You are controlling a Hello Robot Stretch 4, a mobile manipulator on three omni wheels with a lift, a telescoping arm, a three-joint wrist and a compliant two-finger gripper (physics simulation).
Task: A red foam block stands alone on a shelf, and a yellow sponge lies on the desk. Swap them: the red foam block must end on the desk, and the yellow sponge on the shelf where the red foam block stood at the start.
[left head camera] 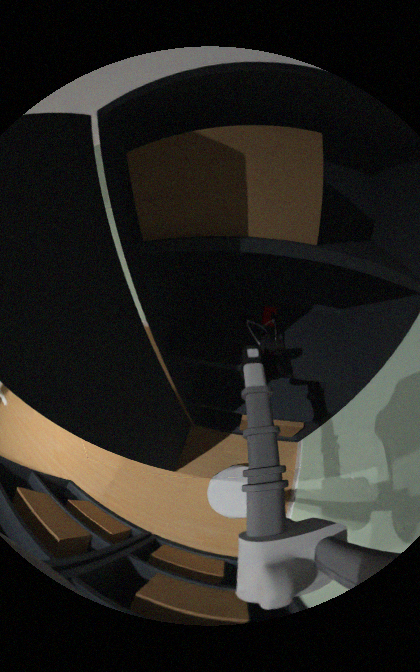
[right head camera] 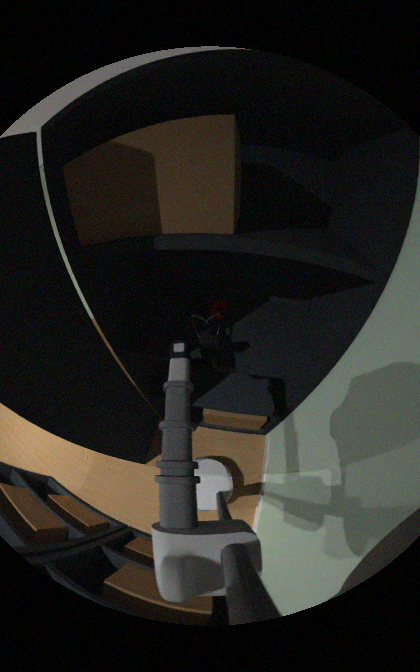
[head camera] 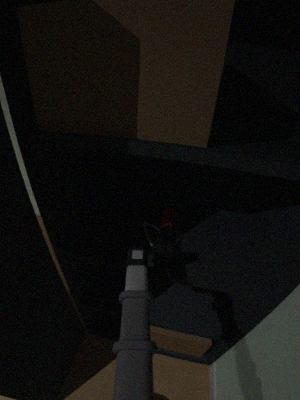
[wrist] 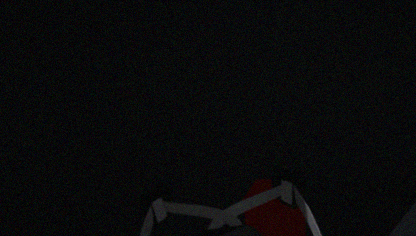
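The red foam block stands in a very dark shelf compartment. My gripper is partly open, its fingers apart. In the wrist view the block shows low in the frame, behind the right finger and partly covered by it, reaching a little inward of that fingertip. Whether the finger touches the block is too dark to tell. The block's lower part is cut off there. The yellow sponge does not show in these views, and I cannot make out the desk.
A shelf board runs above the gripper, with a large brown box over it. A pale green wall is at the right. Brown boxes sit in dark shelving at lower left.
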